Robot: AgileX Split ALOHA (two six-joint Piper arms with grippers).
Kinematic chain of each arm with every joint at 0, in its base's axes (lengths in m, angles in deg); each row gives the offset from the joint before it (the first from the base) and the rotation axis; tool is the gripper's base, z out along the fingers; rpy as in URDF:
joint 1: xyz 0 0 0.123 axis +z
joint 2: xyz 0 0 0 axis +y
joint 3: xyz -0.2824 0 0.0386 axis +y
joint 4: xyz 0.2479 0 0.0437 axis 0.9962 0 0.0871
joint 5: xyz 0 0 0 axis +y
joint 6: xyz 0.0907 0 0.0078 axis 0.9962 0 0.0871
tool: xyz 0 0 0 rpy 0 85 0
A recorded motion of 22 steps. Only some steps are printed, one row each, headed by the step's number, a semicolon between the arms.
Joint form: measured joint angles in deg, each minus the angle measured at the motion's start. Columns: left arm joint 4, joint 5, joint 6, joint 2, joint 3, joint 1; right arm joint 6, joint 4, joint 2, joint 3, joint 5, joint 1.
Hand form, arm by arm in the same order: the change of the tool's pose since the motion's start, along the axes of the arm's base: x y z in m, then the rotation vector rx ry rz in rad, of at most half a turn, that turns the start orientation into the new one. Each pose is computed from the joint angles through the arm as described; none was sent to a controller.
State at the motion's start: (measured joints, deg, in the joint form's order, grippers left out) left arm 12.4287 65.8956 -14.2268 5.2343 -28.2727 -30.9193; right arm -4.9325 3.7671 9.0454 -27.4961 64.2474 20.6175
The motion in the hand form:
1: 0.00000 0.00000 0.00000 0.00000 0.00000 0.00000; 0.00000 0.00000 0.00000 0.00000 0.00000 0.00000
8: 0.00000 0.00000 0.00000 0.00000 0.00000 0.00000; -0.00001 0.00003 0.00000 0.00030 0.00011 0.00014
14: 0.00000 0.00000 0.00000 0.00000 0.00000 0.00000; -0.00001 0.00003 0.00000 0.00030 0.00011 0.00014
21: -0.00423 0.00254 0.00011 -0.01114 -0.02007 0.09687; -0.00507 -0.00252 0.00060 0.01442 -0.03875 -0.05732
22: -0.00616 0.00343 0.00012 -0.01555 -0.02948 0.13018; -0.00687 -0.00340 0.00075 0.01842 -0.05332 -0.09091
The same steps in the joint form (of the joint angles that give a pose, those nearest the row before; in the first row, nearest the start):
1: 0.00 0.00 0.00 0.00 0.00 0.00; 0.00 0.00 0.00 0.00 0.00 0.00
8: 0.00 0.00 0.00 0.00 0.00 0.00; 0.00 0.02 0.00 0.00 0.00 0.00
14: 0.00 0.00 0.00 0.00 0.00 0.00; 0.00 0.02 0.00 0.00 0.00 0.00
21: 0.00 -0.05 -0.03 -1.26 0.00 5.54; 0.00 0.06 -2.37 0.00 0.00 -3.31
22: 0.00 -0.04 -0.03 -1.86 0.00 7.45; 0.00 0.07 -3.23 0.00 0.00 -5.24

